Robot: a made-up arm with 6 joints.
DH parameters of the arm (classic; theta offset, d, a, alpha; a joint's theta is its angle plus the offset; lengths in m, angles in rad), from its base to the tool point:
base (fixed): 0.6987 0 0.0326 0
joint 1: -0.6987 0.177 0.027 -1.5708
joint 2: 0.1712 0 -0.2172 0
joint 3: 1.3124 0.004 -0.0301 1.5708
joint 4: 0 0.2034 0.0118 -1.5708
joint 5: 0 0.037 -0.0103 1.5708
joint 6: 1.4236 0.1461 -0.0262 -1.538
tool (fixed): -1.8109 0.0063 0 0
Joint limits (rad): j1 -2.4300..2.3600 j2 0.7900..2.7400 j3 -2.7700..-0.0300 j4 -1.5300..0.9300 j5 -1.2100..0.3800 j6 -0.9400..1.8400
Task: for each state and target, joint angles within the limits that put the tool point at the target. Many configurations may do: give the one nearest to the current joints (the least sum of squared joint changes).
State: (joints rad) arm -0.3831 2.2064 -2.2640 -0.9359 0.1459 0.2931
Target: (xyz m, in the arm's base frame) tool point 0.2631 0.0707 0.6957
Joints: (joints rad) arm 0.0736 1.6558 -2.5534 -0.9316 -0.1723 0.2372
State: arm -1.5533 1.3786 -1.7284 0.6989 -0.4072 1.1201
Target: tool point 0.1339 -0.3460 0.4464
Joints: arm -1.3021 1.4377 -1.3482 0.6797 -0.2438 1.1337
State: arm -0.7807 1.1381 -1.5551 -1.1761 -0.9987 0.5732
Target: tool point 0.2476 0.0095 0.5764
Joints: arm -0.5959 1.1801 -1.5916 -1.1880 -1.0238 0.5685
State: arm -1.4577 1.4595 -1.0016 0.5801 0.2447 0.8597
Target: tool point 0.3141 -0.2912 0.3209
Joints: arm -0.9155 1.6606 -1.3642 0.6551 0.1794 0.8741
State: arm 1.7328 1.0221 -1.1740 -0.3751 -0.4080 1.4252
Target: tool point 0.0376 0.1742 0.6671
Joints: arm 1.2689 1.0543 -1.7461 -0.2031 -0.4446 1.3547
